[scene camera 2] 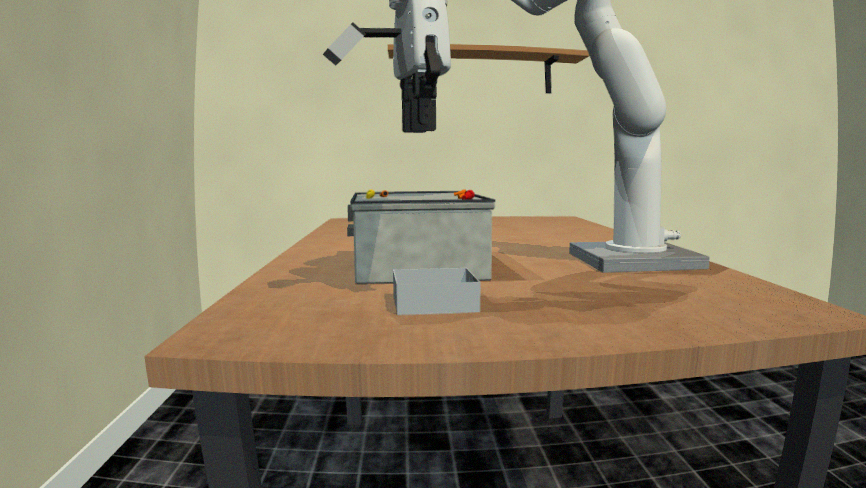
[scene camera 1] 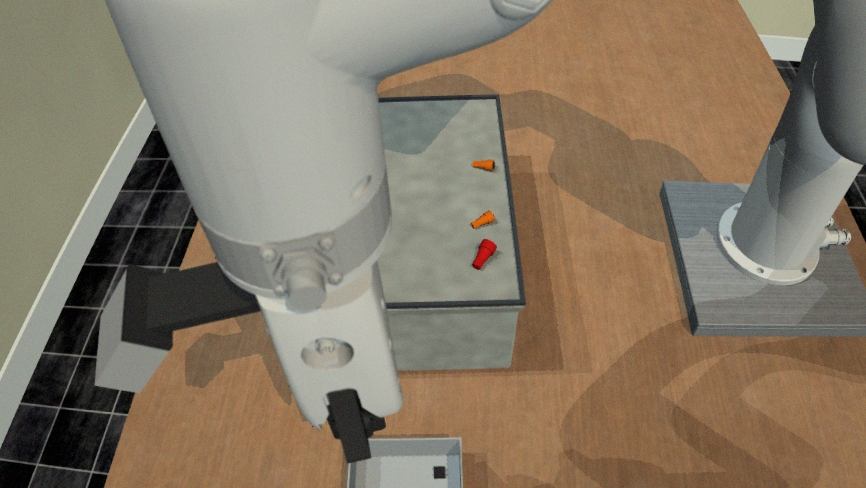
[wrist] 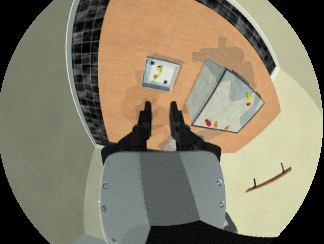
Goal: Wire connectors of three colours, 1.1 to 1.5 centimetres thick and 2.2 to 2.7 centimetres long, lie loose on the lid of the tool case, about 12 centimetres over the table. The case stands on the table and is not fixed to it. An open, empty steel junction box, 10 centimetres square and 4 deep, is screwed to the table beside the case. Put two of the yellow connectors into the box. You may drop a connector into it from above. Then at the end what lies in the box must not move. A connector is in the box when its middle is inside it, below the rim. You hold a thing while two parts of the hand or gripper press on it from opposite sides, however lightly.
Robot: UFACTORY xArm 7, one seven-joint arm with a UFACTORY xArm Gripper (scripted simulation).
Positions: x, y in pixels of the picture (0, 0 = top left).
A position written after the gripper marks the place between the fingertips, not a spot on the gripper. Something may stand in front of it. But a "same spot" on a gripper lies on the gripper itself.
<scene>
The gripper shows in scene camera 2, in scene camera 1 and in the wrist view (160, 109). A grey tool case shows in scene camera 2, in scene camera 1 and in the wrist view (219, 94). One and the same spot on the gripper: (scene camera 1: 352, 420) is (scene camera 2: 433, 54). The same spot on the grey tool case: (scene camera 2: 419, 229) is (scene camera 1: 397, 329).
</scene>
